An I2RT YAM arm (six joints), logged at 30 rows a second.
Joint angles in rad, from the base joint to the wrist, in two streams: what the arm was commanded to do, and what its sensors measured. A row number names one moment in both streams.
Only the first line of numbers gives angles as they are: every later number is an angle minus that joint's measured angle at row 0.
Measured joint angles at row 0: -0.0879 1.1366 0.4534 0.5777 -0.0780 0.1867
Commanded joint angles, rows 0 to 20: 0.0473 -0.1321 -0.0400 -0.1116 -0.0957 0.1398; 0.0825 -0.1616 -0.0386 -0.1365 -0.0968 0.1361; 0.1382 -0.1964 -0.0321 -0.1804 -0.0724 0.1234; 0.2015 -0.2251 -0.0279 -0.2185 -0.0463 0.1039; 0.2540 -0.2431 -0.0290 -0.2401 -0.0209 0.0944; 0.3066 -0.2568 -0.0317 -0.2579 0.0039 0.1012; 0.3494 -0.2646 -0.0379 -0.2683 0.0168 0.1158; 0.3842 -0.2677 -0.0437 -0.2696 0.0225 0.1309; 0.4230 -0.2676 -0.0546 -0.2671 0.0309 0.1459; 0.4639 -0.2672 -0.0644 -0.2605 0.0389 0.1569; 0.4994 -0.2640 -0.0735 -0.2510 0.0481 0.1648; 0.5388 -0.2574 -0.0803 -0.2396 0.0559 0.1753; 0.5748 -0.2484 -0.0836 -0.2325 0.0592 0.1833; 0.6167 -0.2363 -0.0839 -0.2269 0.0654 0.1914; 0.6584 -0.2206 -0.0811 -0.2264 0.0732 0.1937; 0.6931 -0.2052 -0.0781 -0.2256 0.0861 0.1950; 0.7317 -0.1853 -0.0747 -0.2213 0.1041 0.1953; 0.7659 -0.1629 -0.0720 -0.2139 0.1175 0.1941; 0.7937 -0.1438 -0.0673 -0.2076 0.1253 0.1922; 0.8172 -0.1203 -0.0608 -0.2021 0.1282 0.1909; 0.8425 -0.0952 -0.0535 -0.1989 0.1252 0.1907
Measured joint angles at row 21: 0.7931 -0.1366 -0.0740 -0.2185 0.0847 0.1767
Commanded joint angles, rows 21 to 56: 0.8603 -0.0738 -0.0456 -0.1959 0.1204 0.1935; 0.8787 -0.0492 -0.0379 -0.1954 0.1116 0.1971; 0.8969 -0.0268 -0.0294 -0.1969 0.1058 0.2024; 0.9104 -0.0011 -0.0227 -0.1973 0.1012 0.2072; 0.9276 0.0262 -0.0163 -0.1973 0.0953 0.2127; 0.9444 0.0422 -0.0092 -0.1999 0.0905 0.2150; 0.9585 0.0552 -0.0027 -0.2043 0.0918 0.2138; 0.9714 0.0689 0.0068 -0.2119 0.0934 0.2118; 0.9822 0.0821 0.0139 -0.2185 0.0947 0.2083; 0.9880 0.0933 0.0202 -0.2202 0.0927 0.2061; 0.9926 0.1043 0.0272 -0.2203 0.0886 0.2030; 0.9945 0.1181 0.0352 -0.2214 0.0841 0.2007; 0.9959 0.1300 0.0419 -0.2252 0.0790 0.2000; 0.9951 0.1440 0.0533 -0.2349 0.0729 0.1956; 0.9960 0.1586 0.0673 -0.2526 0.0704 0.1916; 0.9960 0.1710 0.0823 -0.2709 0.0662 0.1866; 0.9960 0.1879 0.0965 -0.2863 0.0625 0.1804; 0.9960 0.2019 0.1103 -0.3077 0.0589 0.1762; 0.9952 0.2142 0.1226 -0.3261 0.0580 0.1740; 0.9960 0.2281 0.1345 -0.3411 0.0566 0.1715; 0.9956 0.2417 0.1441 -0.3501 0.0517 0.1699; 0.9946 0.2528 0.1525 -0.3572 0.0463 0.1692; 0.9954 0.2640 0.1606 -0.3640 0.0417 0.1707; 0.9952 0.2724 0.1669 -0.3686 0.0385 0.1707; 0.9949 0.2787 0.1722 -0.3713 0.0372 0.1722; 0.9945 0.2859 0.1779 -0.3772 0.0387 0.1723; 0.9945 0.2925 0.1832 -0.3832 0.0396 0.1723; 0.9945 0.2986 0.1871 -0.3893 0.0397 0.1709; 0.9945 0.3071 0.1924 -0.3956 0.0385 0.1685; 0.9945 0.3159 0.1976 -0.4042 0.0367 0.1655; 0.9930 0.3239 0.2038 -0.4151 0.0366 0.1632; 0.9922 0.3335 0.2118 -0.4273 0.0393 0.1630; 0.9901 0.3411 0.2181 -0.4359 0.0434 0.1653; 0.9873 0.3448 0.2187 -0.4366 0.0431 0.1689; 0.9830 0.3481 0.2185 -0.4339 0.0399 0.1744; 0.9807 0.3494 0.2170 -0.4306 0.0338 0.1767
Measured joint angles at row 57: 0.9884 0.3395 0.2006 -0.4009 0.0431 0.1728
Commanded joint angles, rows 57 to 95: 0.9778 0.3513 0.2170 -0.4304 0.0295 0.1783; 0.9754 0.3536 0.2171 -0.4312 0.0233 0.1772; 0.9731 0.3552 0.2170 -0.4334 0.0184 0.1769; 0.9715 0.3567 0.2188 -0.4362 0.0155 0.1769; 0.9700 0.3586 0.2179 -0.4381 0.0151 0.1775; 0.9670 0.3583 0.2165 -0.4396 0.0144 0.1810; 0.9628 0.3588 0.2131 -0.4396 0.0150 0.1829; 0.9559 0.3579 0.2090 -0.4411 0.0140 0.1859; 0.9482 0.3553 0.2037 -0.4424 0.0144 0.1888; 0.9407 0.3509 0.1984 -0.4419 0.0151 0.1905; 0.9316 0.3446 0.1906 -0.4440 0.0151 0.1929; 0.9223 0.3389 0.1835 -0.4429 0.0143 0.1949; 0.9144 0.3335 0.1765 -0.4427 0.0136 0.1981; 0.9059 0.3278 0.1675 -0.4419 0.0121 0.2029; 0.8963 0.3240 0.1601 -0.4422 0.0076 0.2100; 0.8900 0.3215 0.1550 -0.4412 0.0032 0.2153; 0.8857 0.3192 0.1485 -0.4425 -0.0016 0.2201; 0.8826 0.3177 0.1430 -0.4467 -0.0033 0.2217; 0.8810 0.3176 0.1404 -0.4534 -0.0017 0.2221; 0.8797 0.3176 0.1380 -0.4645 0.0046 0.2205; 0.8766 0.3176 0.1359 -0.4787 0.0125 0.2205; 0.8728 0.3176 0.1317 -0.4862 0.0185 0.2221; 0.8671 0.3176 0.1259 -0.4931 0.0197 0.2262; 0.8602 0.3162 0.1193 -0.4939 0.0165 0.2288; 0.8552 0.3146 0.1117 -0.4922 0.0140 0.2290; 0.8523 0.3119 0.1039 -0.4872 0.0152 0.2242; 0.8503 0.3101 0.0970 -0.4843 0.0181 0.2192; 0.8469 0.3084 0.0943 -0.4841 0.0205 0.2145; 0.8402 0.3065 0.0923 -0.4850 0.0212 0.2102; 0.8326 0.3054 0.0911 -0.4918 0.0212 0.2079; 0.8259 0.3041 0.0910 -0.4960 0.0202 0.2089; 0.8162 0.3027 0.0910 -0.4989 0.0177 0.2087; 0.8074 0.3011 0.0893 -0.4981 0.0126 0.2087; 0.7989 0.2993 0.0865 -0.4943 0.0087 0.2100; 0.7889 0.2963 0.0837 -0.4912 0.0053 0.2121; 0.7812 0.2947 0.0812 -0.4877 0.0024 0.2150; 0.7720 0.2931 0.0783 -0.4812 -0.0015 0.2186; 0.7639 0.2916 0.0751 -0.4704 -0.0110 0.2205; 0.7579 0.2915 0.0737 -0.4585 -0.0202 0.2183
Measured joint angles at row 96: 0.7755 0.3052 0.0896 -0.4726 -0.0019 0.2156
